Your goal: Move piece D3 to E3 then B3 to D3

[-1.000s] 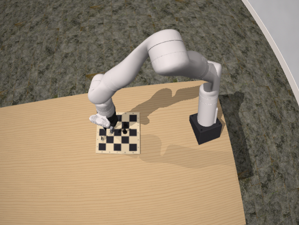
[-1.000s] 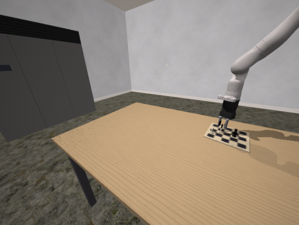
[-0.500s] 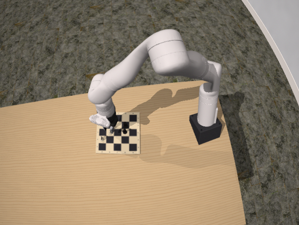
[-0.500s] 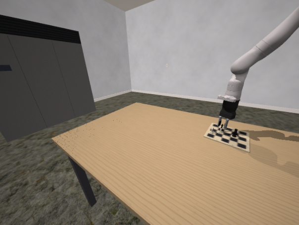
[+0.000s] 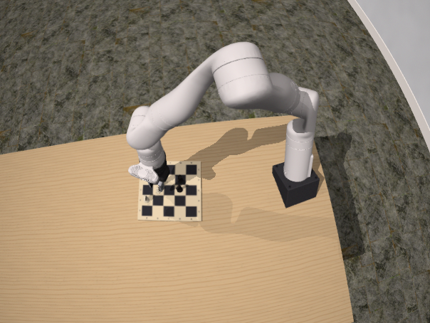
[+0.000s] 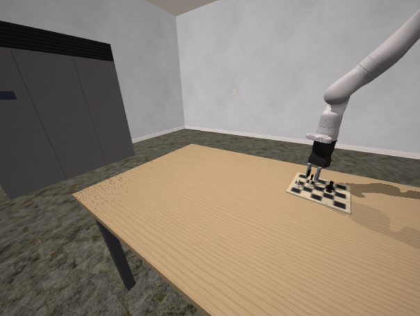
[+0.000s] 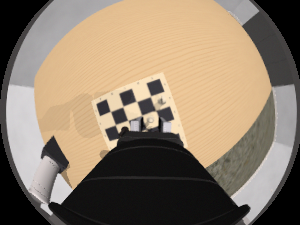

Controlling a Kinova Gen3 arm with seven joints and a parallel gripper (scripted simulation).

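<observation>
My hand is 5 cm short of the light piece, 3 cm to the right of it and 4 cm above it. From my hand the other things lie so: chessboard (4 cm behind, 6 cm below).
</observation>
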